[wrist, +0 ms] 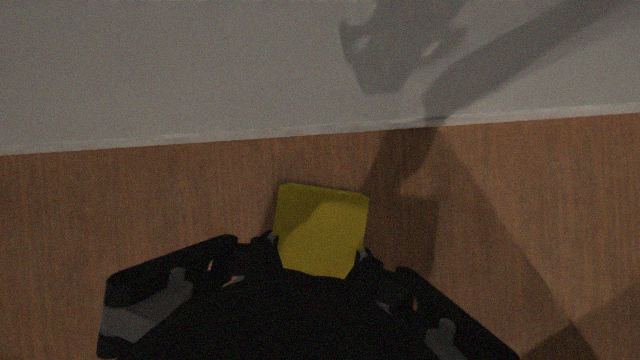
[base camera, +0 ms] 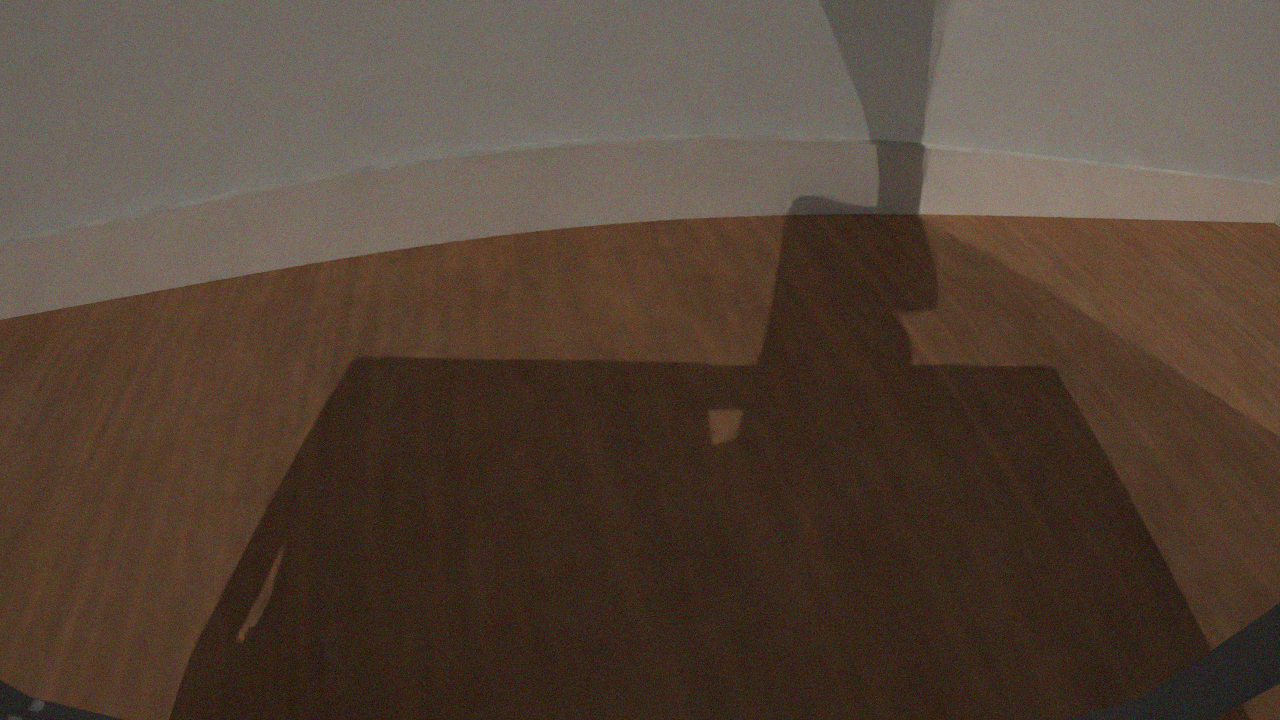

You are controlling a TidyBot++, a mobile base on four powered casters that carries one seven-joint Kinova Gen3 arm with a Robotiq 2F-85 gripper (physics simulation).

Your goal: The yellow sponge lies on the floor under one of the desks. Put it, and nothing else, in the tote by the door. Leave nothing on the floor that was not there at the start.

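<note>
The yellow sponge is in the lower middle of the wrist view, held between the two fingertips. My gripper is shut on it, with one black finger against each side. The sponge's far part sticks out beyond the fingertips, above the wooden floor. The gripper does not show in the base camera view. The tote, the door and the desks do not show in either view.
A grey wall with a pale baseboard runs across ahead. It meets another wall at a corner right of the middle in the base camera view. Shadows of the base and arm fall on the wooden floor and wall.
</note>
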